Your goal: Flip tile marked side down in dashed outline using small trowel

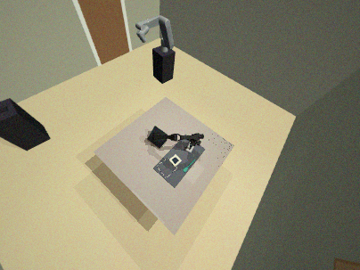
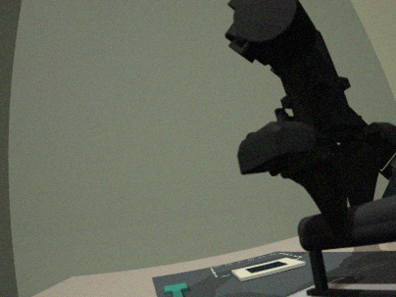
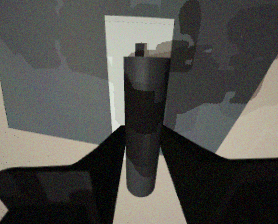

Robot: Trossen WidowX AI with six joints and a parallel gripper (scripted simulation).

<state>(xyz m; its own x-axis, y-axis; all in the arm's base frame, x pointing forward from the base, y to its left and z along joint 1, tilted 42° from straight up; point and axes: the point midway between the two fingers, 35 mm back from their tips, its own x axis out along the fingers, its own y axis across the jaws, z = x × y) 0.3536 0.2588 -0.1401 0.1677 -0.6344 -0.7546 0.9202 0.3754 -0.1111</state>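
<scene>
My gripper tip is now 240 mm to the left of the dark mat, 80 mm above it and 40 mm short of it. Round my gripper tip: tile (310 mm to the right, 60 mm below, 10 mm ahead).
</scene>
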